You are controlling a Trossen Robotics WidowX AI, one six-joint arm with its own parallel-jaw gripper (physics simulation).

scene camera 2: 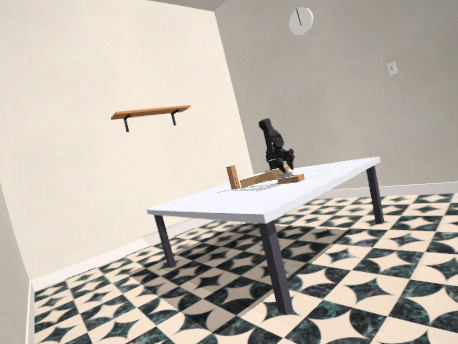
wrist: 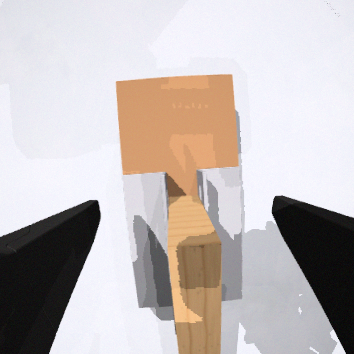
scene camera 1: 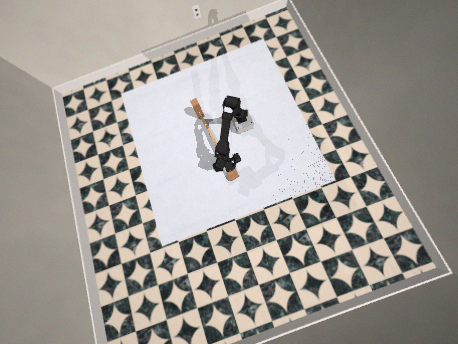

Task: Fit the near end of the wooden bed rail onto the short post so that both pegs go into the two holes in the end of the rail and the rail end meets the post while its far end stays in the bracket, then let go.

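Pixels of known places: gripper, fingertip midpoint: [scene camera 2: 289,171] [wrist: 187,206]; arm's base at its link origin: [scene camera 2: 274,168] [scene camera 1: 241,118].
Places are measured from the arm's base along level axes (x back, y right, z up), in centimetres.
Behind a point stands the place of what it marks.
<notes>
The wooden rail [scene camera 1: 210,133] @[x -25.0, y -2.4, z -0.6 cm] [scene camera 2: 256,179] @[x -25.6, y -4.1, z -3.1 cm] [wrist: 199,340] @[x -21.5, y -26.4, z 1.9 cm] slopes up from beside an upright wooden post [scene camera 1: 196,106] @[x -27.6, y 16.3, z 8.2 cm] [scene camera 2: 233,177] @[x -29.5, y 16.3, z 1.0 cm]; its lower end lies close to the post's foot. Its raised end lies between two grey cheeks [wrist: 145,200] @[x -18.4, y -30.9, z -4.2 cm] at a low orange-brown wooden block [scene camera 1: 233,176] @[x -20.0, y -37.6, z -4.5 cm] [scene camera 2: 293,179] @[x -24.0, y -35.9, z -6.0 cm] [wrist: 145,125] @[x -18.1, y -35.8, z -4.4 cm]. In the wrist view that end shows in front of the block, tilted. Pegs and holes cannot be made out. My gripper [scene camera 1: 227,164] @[x -20.8, y -31.4, z -1.1 cm] [scene camera 2: 289,172] @[x -20.8, y -31.4, z -1.1 cm] [wrist: 187,206] @[x -20.8, y -31.4, z -1.1 cm] is open and empty, low over the raised end, one finger on each side and apart from it.
The white table [scene camera 1: 165,200] @[x -73.2, y -36.5, z -8.0 cm] [scene camera 2: 215,210] @[x -81.4, y -28.2, z -8.0 cm] carries these parts. The arm's light base [scene camera 1: 243,125] @[x -0.5, y -5.7, z 0.2 cm] stands beside the rail, and the black arm [scene camera 1: 225,132] @[x -16.2, y -20.3, z 31.8 cm] reaches over the rail. A wooden shelf [scene camera 2: 152,112] hangs on the wall.
</notes>
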